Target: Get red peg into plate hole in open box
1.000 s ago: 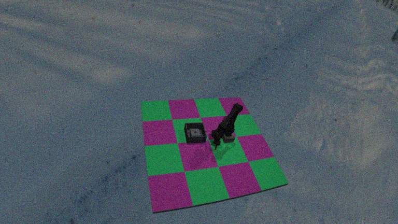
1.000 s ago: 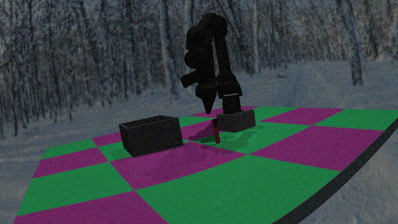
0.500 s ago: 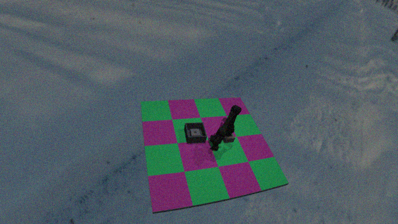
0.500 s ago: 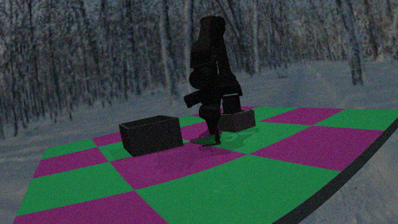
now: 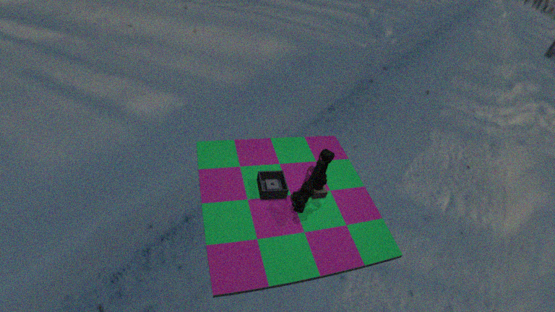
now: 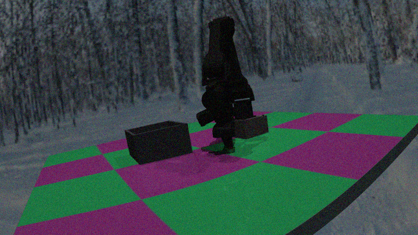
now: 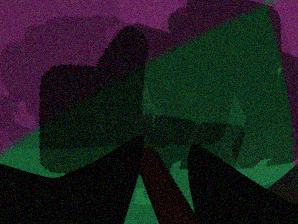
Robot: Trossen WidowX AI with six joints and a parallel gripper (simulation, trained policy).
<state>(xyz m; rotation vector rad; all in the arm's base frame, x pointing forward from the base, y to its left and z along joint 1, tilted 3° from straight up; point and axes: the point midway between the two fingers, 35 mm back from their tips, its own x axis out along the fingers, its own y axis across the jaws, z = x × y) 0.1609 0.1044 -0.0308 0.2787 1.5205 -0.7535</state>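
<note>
The plate lies 18 cm to the right of my gripper tip, 17 cm ahead of it and 4 cm above it. The rest, counted from my gripper tip: red peg: 3 cm above, 1 cm to the left; dark box: 18 cm to the right, 17 cm ahead, 2 cm above.
</note>
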